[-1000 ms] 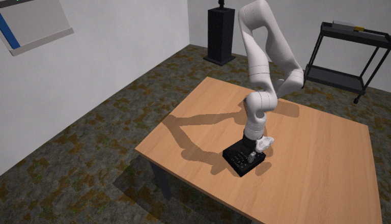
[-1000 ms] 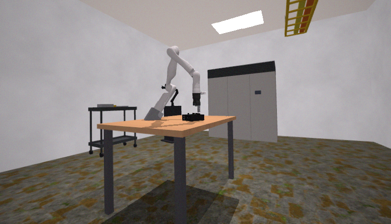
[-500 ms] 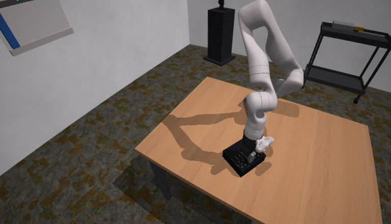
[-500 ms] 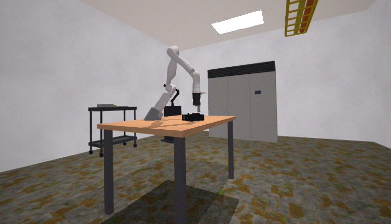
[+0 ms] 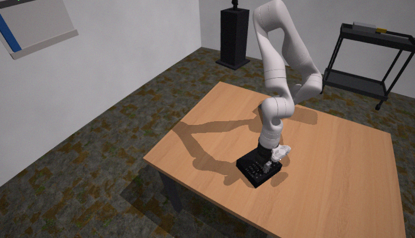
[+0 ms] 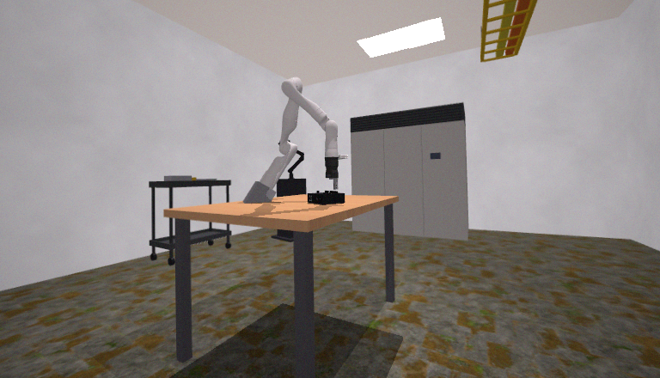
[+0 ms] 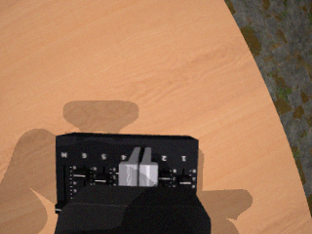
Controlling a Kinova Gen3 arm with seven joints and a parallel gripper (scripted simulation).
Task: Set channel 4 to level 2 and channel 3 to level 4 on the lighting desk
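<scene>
Right now my hand is 3 cm above the channel 3 fader, 2 cm to the left of it and 1 cm past it. Also, from my hand: channel 4 fader 3 cm below, 3 cm behind, 1 cm to the right.
</scene>
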